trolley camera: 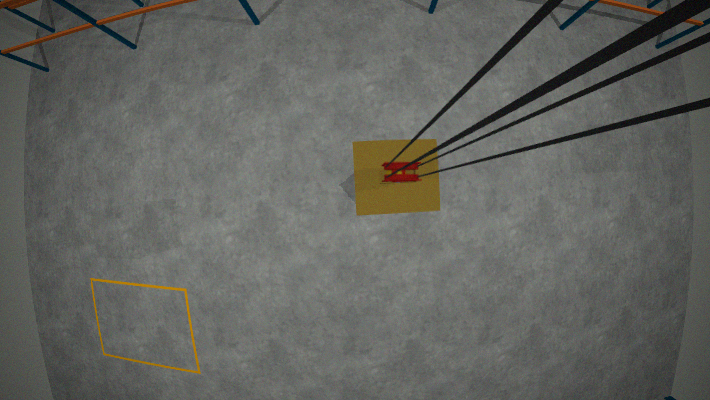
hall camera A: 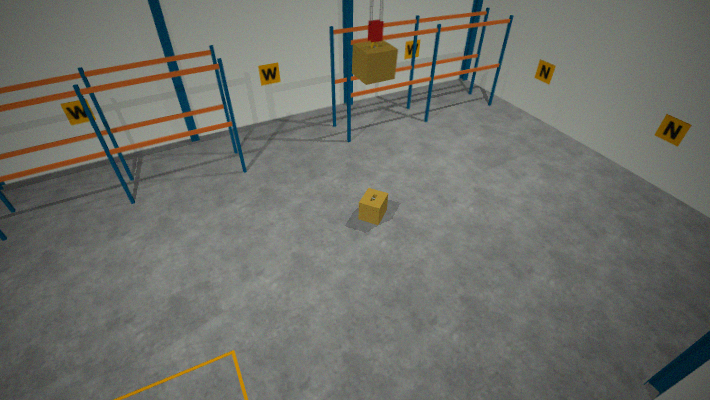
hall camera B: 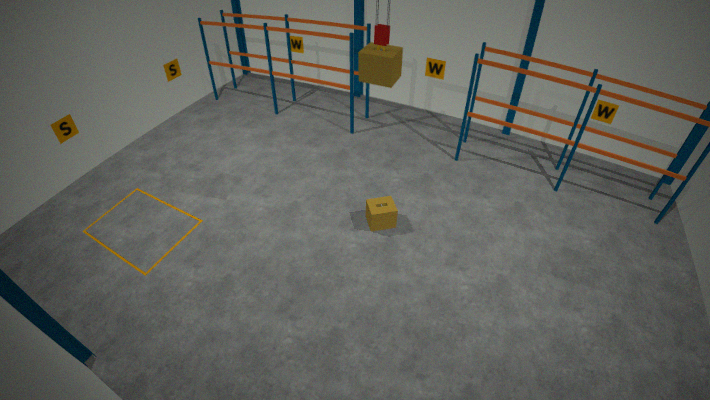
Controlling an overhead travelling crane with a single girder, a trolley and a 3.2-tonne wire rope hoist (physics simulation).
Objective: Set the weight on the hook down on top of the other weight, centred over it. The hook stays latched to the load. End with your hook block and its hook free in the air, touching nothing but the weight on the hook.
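The weight on the hook, a large yellow block (hall camera A: 375, 62) (hall camera B: 380, 66) (trolley camera: 370, 200), hangs level, high in the air. The red hook block (hall camera A: 375, 31) (hall camera B: 382, 35) (trolley camera: 401, 165) is above its middle on the ropes. My hook (hall camera A: 373, 44) (hall camera B: 382, 47) is latched to the top of this weight and largely hidden from the trolley view. The other weight, a smaller yellow block (hall camera A: 373, 206) (hall camera B: 381, 214), stands upright on the floor, well below and apart from the hanging one, turned relative to it. In the trolley view the hanging weight hides it; a dark shadow corner shows at the left edge.
Blue and orange racks (hall camera A: 150, 78) (hall camera A: 429, 100) (hall camera B: 273, 90) (hall camera B: 578, 137) stand along the W wall, behind the weights in both hall views. A yellow outlined rectangle (hall camera A: 175, 376) (hall camera B: 114, 252) (trolley camera: 150, 363) is marked on the floor, away from the lower weight.
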